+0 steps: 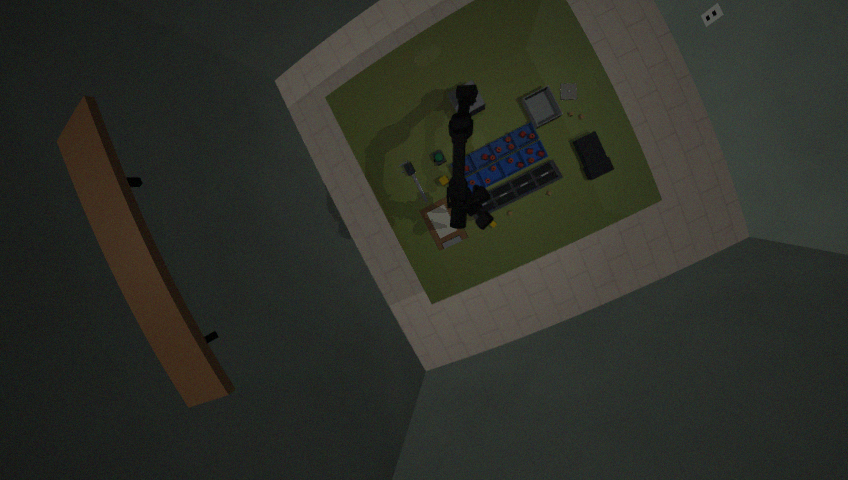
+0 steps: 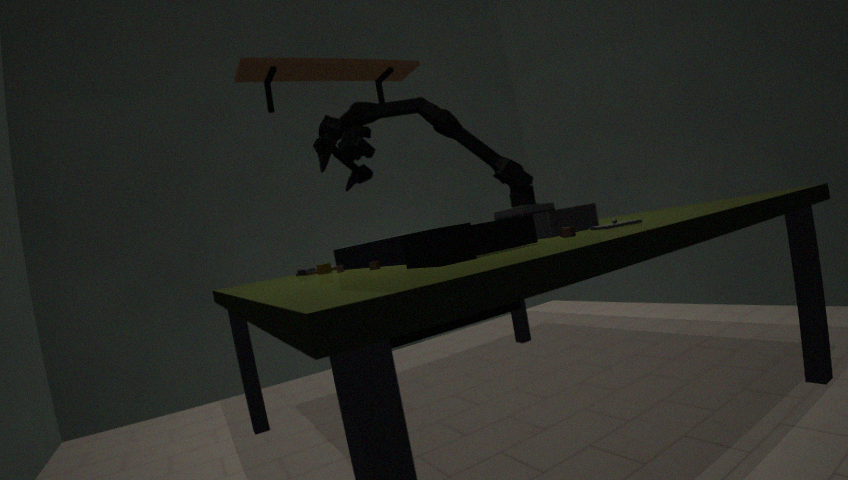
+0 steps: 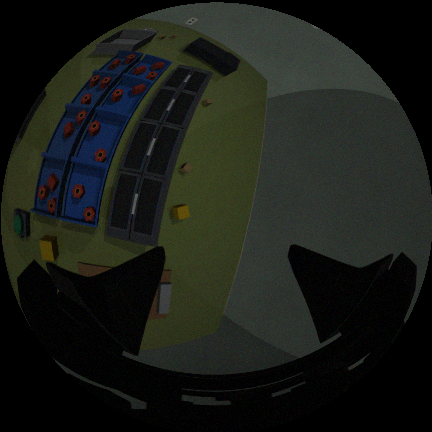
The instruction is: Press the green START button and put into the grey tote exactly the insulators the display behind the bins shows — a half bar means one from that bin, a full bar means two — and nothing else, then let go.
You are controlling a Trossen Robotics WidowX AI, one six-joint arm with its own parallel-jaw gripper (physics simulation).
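Places are measured from the arm's base along level axes (x left, y down, z back), in millimetres.
Where they show: gripper, fingertip midpoint: (image 2: pixel 334 181) (image 3: pixel 229 253); arm's base, origin of the base link: (image 1: pixel 467 97) (image 2: pixel 524 207).
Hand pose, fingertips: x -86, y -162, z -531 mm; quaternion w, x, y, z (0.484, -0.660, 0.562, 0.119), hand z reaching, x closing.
Observation:
Each offset is from my fingertips to the top centre of the thing. "spot": to the spot under its first point.
My gripper (image 2: pixel 335 180) (image 3: pixel 229 253) is open and empty, high above the table. The START button @(dz +321, dx -132, dy +205 mm) (image 1: pixel 438 157) (image 3: pixel 19 224) is a green dome on a dark base near one end of the bins. The blue bins (image 1: pixel 502 172) (image 3: pixel 95 172) form two rows and hold several red insulators @(dz +152, dx -12, dy +216 mm) (image 3: pixel 78 191). The display @(spot: dz +4, dx -11, dy +183 mm) (image 3: pixel 147 220) is a long dark panel beside the bins, with short pale bars along its middle; I cannot tell whether they are half or full. The grey tote @(dz +394, dx +406, dy +192 mm) (image 1: pixel 541 108) (image 3: pixel 125 44) stands beyond the bins' far end; no insulator shows in its visible part.
Yellow blocks (image 1: pixel 443 180) (image 3: pixel 181 212) and small tan cubes @(dz -47, dx +123, dy +229 mm) (image 3: pixel 186 168) lie around the bins and display. A black box @(dz +108, dx +571, dy +190 mm) (image 1: pixel 592 155) (image 3: pixel 212 56) stands near the tote. A wood-framed tray @(dz -5, dx -215, dy +228 mm) (image 1: pixel 433 228) lies partly under the arm. A wall shelf (image 1: pixel 130 249) (image 2: pixel 327 69) also shows.

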